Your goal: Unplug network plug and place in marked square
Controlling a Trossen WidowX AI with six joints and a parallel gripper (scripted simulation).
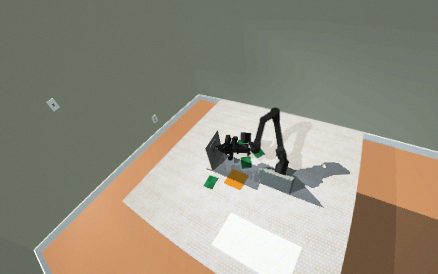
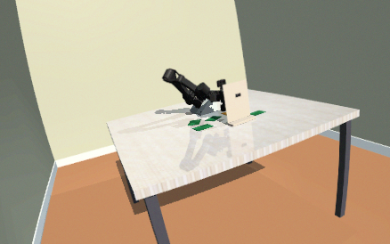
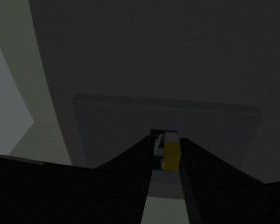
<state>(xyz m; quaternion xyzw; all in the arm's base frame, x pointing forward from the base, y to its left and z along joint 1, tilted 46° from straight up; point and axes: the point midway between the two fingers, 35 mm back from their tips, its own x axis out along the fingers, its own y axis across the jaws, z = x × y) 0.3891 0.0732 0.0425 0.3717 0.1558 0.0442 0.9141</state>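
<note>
The upright panel is 50 mm below my gripper tip, 20 mm ahead of it and 10 mm to the left of it. Round my gripper tip: orange marked square: 170 mm behind, 150 mm below, 80 mm to the left; then plug: right at my gripper tip.
</note>
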